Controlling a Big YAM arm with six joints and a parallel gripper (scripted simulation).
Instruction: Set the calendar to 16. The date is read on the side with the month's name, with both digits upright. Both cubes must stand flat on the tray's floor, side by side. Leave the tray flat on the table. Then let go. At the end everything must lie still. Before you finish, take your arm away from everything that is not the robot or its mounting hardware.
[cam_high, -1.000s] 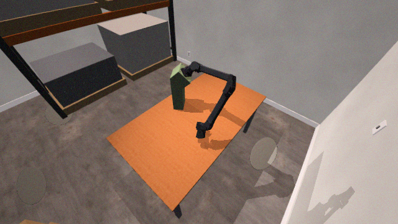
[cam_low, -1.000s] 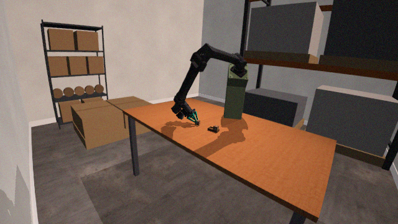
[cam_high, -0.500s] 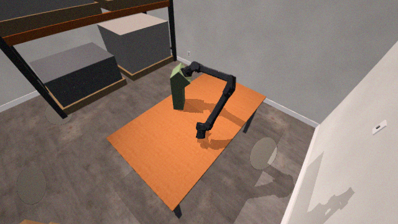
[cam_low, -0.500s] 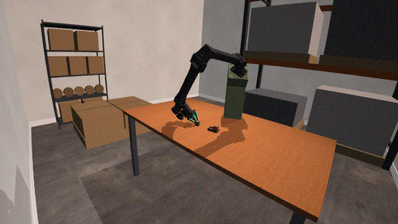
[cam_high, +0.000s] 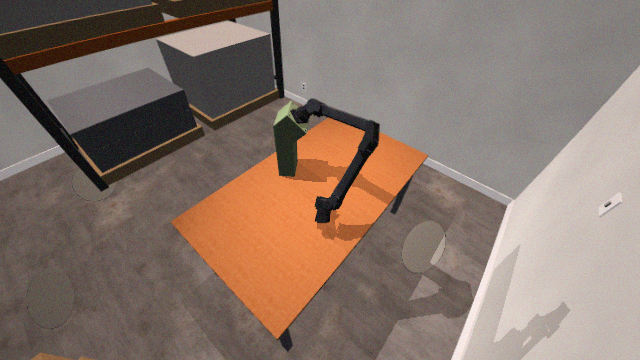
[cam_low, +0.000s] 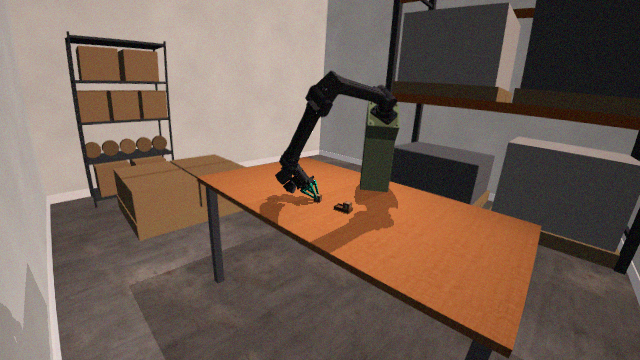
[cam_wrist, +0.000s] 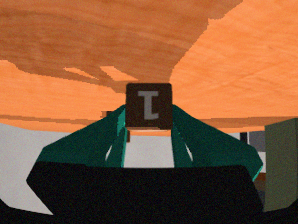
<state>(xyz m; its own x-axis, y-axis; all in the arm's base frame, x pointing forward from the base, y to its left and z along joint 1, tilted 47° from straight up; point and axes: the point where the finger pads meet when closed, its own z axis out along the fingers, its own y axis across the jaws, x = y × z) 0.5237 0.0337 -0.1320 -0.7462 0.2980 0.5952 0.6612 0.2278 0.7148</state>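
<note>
Right now the brown calendar cube is 1 cm behind my hand, 1 cm to the left of it and 1 cm below it. From my hand the other things lie so: dark calendar tray (5 cm behind, 15 cm to the left, 2 cm below).
</note>
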